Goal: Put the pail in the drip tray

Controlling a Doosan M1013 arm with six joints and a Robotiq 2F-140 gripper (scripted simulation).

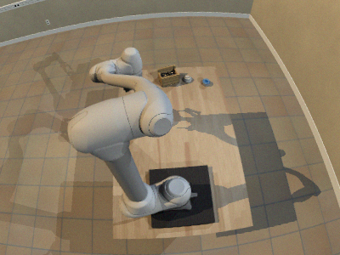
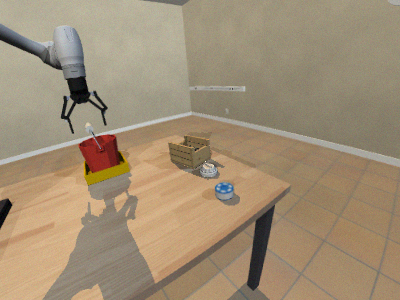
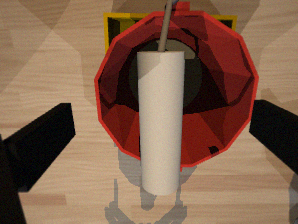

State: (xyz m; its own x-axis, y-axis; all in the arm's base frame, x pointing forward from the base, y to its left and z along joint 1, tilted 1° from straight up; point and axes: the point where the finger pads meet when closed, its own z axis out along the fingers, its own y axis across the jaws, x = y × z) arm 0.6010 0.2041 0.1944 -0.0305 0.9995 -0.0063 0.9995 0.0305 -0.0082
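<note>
Right now my hand is 10 mm short of the white cylindrical grip and 30 mm above it. From my hand the other things lie so: yellow drip tray: 20 mm ahead, 220 mm below; then wooden crate: 410 mm ahead, 200 mm to the right, 190 mm below; then red pail: 10 mm ahead, 90 mm below.
</note>
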